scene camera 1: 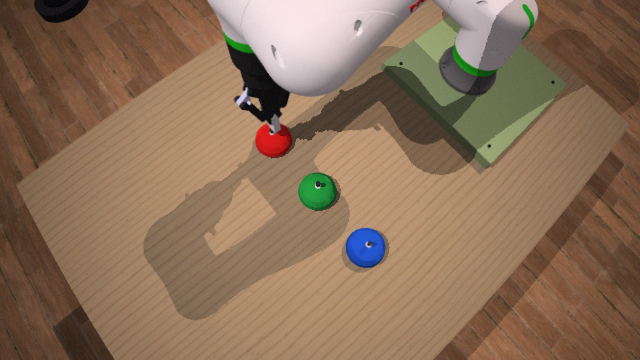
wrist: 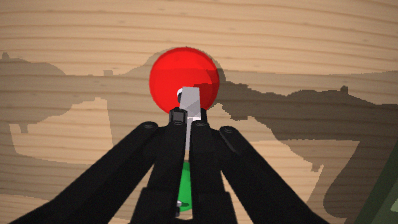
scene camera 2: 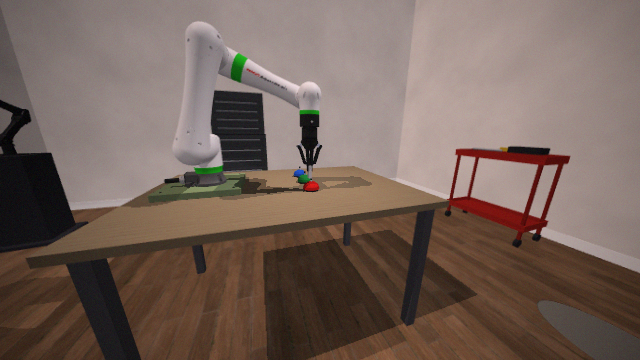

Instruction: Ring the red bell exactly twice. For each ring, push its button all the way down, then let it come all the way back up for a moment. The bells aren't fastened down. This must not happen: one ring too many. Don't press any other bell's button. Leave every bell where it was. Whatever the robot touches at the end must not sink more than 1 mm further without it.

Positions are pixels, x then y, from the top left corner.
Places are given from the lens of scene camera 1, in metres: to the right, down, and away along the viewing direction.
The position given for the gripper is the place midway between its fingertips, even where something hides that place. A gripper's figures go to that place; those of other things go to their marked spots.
gripper [scene camera 1: 274, 127]: -0.10, -0.11, 0.78
red bell [scene camera 1: 270, 144]: -0.11, -0.08, 0.79
blue bell [scene camera 1: 360, 250]: 0.08, 0.14, 0.72
green bell [scene camera 1: 317, 191]: -0.01, 0.02, 0.75
